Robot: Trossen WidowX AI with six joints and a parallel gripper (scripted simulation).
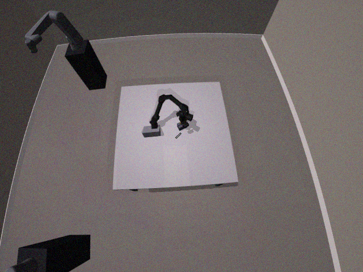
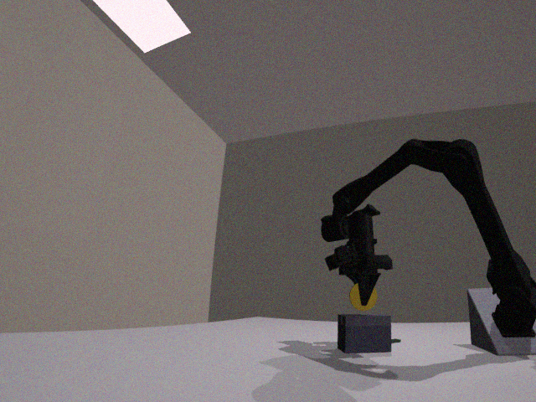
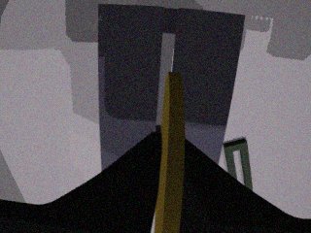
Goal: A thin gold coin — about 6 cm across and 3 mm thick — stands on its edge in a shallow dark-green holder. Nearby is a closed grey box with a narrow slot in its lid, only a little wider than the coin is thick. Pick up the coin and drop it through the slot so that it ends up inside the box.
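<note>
My gripper tip is now 2 cm below the coin.
</note>
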